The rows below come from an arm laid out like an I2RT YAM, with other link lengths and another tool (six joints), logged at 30 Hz.
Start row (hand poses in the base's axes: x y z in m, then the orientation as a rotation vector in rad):
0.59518, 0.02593, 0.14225, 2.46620, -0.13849, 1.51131
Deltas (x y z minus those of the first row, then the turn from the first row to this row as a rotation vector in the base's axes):
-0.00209, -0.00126, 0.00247, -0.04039, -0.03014, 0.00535
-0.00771, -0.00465, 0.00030, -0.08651, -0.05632, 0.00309
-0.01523, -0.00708, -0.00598, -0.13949, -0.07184, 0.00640
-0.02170, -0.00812, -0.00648, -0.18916, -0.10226, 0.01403
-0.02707, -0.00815, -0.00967, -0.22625, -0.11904, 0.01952
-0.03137, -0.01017, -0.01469, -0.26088, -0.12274, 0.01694
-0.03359, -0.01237, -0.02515, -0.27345, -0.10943, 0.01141
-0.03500, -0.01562, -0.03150, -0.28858, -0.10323, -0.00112
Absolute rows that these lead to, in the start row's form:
0.59309, 0.02467, 0.14472, 2.41522, -0.10582, 1.53864
0.58747, 0.02128, 0.14255, 2.35916, -0.07771, 1.55496
0.57995, 0.01885, 0.13627, 2.30767, -0.03657, 1.55721
0.57348, 0.01781, 0.13577, 2.24899, 0.00383, 1.57870
0.56811, 0.01778, 0.13258, 2.20924, 0.03424, 1.58682
0.56381, 0.01576, 0.12756, 2.17825, 0.05518, 1.57726
0.56159, 0.01356, 0.11710, 2.17627, 0.05976, 1.55533
0.56018, 0.01031, 0.11075, 2.16442, 0.05681, 1.53800

